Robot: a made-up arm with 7 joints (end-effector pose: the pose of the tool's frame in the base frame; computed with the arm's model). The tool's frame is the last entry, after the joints. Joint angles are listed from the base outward.
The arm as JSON. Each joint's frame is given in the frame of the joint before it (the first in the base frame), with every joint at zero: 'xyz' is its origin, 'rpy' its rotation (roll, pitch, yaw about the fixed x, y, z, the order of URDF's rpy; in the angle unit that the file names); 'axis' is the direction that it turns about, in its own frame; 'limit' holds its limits. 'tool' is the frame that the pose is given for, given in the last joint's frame.
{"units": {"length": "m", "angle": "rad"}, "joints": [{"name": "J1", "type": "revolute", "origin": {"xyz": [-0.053, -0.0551, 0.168], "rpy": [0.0, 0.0, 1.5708]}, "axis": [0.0, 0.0, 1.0], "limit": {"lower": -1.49, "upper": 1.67}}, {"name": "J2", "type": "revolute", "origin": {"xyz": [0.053, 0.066, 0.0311], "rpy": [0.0, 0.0, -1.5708]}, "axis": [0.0, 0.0, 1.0], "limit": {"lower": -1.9, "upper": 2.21}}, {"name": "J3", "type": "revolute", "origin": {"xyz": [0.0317, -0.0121, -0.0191], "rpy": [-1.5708, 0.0, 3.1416]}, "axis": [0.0, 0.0, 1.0], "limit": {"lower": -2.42, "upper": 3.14}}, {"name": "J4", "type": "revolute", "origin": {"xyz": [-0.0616, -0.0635, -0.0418], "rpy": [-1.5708, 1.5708, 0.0]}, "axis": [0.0, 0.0, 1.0], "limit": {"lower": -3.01, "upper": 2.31}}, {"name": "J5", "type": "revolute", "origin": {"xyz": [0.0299, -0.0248, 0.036], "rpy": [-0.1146, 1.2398, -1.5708]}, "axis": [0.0, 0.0, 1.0], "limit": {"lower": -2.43, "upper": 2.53}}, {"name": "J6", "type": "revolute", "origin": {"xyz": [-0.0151, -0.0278, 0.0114], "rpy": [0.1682, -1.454, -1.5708]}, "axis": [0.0, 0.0, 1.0], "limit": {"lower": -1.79, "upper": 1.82}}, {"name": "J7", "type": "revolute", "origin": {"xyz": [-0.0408, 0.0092, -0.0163], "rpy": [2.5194, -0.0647, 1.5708]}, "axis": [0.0, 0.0, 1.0], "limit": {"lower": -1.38, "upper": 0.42}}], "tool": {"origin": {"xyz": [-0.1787, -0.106, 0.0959], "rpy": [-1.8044, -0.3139, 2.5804]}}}
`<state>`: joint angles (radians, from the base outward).
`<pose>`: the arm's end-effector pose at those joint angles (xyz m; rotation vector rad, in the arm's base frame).
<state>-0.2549 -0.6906 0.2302 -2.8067 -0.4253 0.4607 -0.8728</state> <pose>0.0466 -0.1779 0.0342 2.0655 -1.9783 -0.0183</pose>
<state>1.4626 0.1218 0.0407 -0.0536 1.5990 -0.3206 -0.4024</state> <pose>0.0007 -0.0524 0.3919 -0.9922 0.5333 -0.4914</pose>
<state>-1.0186 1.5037 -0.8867 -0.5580 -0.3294 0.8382 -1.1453</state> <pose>-0.0911 -0.1033 0.1947 0.5870 -1.5166 0.1398</pose>
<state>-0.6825 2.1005 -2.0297 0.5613 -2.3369 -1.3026 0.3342</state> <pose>-0.0923 -0.1571 -0.0021 0.6880 1.4628 -0.5490</pose>
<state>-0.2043 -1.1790 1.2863 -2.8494 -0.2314 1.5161 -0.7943</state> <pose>-0.0490 -0.1191 0.4593 0.4672 -1.0733 1.8194</pose>
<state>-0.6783 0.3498 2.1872 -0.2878 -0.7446 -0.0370 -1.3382</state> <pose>0.1499 0.0430 0.2358 -0.7661 1.0637 0.0247</pose>
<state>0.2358 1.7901 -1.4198 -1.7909 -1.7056 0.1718 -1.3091</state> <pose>0.0295 -0.0105 0.2527 -0.1657 0.5014 0.4233</pose>
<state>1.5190 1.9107 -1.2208 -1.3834 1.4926 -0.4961 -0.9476</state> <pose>-0.3396 -0.1122 0.0106 2.1738 1.9496 -0.7281</pose>
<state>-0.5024 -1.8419 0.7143 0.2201 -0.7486 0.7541 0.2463</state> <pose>-0.2901 -0.1447 0.0755 1.8013 0.4705 -1.5759</pose>
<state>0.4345 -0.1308 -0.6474 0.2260 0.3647 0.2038 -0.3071</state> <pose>-0.1061 -0.2032 0.1269 -0.2692 2.6795 -1.1605</pose>
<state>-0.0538 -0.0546 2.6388 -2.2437 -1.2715 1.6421 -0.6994</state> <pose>-0.2050 -0.0758 0.3962 -0.0531 -1.3762 2.7086</pose>
